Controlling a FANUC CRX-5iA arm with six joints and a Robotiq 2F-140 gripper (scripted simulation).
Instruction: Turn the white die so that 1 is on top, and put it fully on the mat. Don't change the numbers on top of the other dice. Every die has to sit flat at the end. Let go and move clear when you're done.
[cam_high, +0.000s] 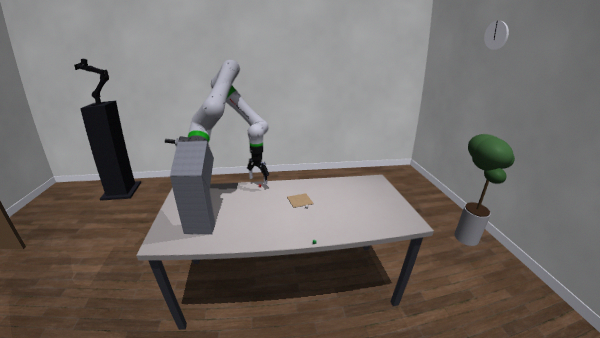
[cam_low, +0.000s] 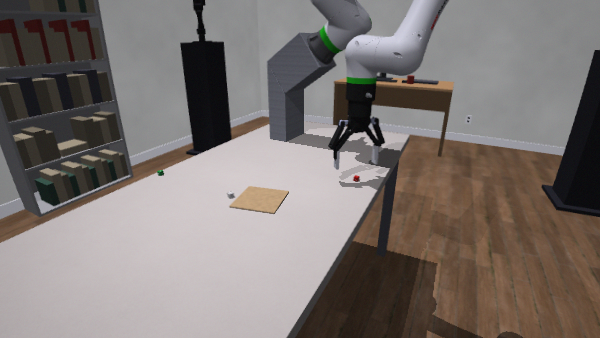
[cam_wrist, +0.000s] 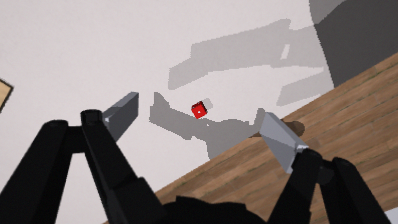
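Now: the red die 5 cm below my hand, 1 cm to the left of it and 1 cm ahead of it. Round my hand: white die (32 cm to the right, 28 cm ahead, 5 cm below); then tan mat (26 cm ahead, 23 cm to the right, 6 cm below); then green die (67 cm to the right, 25 cm ahead, 5 cm below).
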